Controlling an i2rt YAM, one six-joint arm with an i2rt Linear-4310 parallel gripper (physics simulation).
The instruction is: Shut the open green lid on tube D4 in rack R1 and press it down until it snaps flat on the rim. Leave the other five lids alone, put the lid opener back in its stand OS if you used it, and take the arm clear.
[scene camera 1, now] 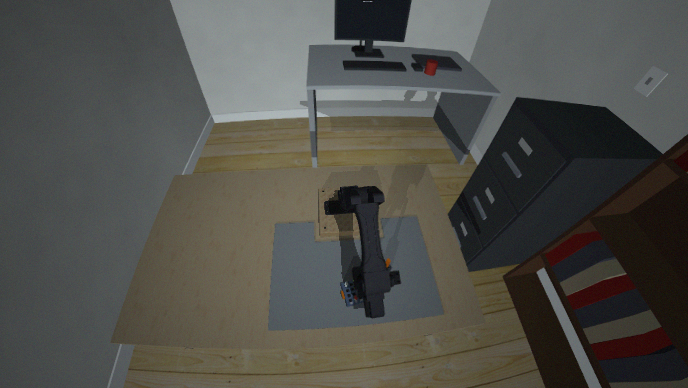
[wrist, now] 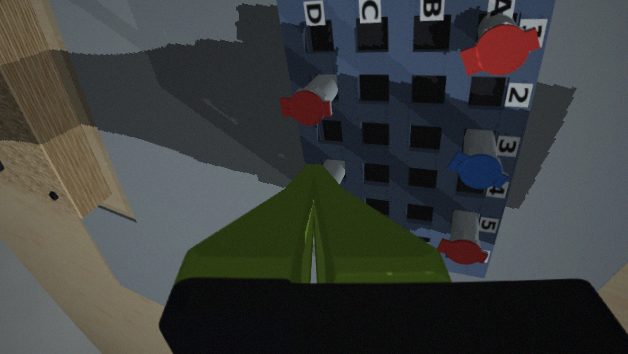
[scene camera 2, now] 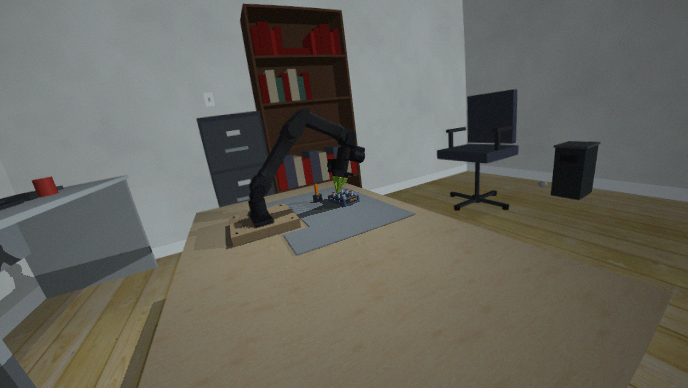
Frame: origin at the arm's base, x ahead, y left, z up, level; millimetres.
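Where they show: gripper, between the fingertips: point(wrist: 314, 178) point(scene camera 2: 337, 193); arm's base, origin of its link: point(scene camera 1: 346, 207) point(scene camera 2: 260, 217).
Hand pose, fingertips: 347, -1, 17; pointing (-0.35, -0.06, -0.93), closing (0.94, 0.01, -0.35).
Note:
Each offset is from my fingertips to the top centre of the thing, as dx, dy, dz. "spot": to the spot under its first point. Level surfaces: height alone.
Rack R1 @[+30, +0, +2] point(scene camera 1: 348, 294) point(wrist: 400, 64) is blue with lettered columns and numbered rows. My gripper point(scene camera 2: 338, 191) point(wrist: 314, 178) is shut and empty, its green fingertips low over the column D side of the rack. In the wrist view, part of grey tube D4 @[spot: +6, -5, -14] point(wrist: 337, 172) shows beside the tips; its green lid is hidden behind them, so its angle cannot be told. Red lids stand over D2 @[-4, +28, -1] point(wrist: 306, 107), A1 @[+50, +56, -1] point(wrist: 502, 50) and A5 @[+62, -20, -1] point(wrist: 464, 251), and a blue lid @[+56, +18, -1] point(wrist: 480, 171) over A3. The orange lid opener @[-51, +119, +36] point(scene camera 1: 388, 262) point(scene camera 2: 316, 190) stands upright in its dark stand point(scene camera 2: 317, 198).
The rack and stand are on a grey mat @[dz -49] point(scene camera 1: 300, 270) point(scene camera 2: 345, 222). The arm's wooden base board point(scene camera 2: 265, 233) point(wrist: 75, 165) sits at the mat's edge. The arm hides part of the rack in scene camera 1. A desk, filing cabinet and bookshelf stand beyond the table.

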